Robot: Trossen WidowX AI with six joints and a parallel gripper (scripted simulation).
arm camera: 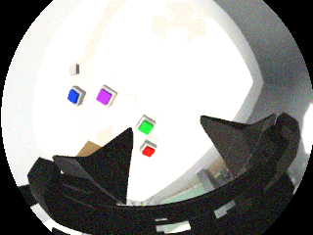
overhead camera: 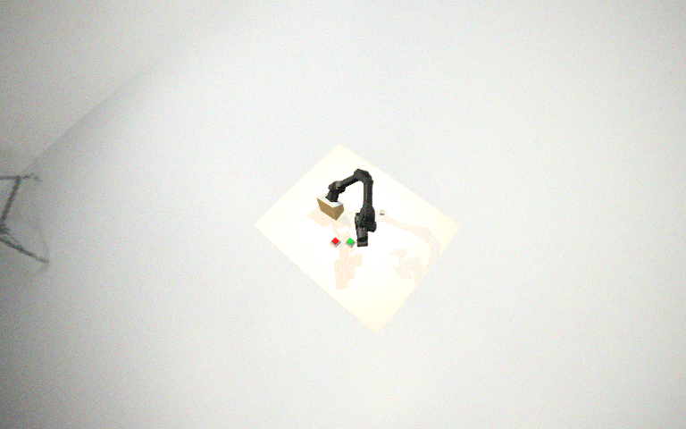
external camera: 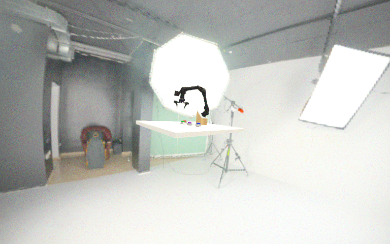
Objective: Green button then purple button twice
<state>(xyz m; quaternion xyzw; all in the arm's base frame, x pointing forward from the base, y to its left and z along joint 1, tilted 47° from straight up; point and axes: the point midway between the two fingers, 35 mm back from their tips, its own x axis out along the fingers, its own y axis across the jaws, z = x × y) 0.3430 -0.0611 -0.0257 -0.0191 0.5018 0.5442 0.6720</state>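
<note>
Now: gripper tip 150 mm above the green button, 80 mm past it and 30 mm to the left of it. Round my gripper tip: red button 150 mm below, 150 mm behind, 100 mm to the right; then purple button 160 mm below, 110 mm to the left, 70 mm behind; then blue button 210 mm to the left, 150 mm below, 130 mm behind.
</note>
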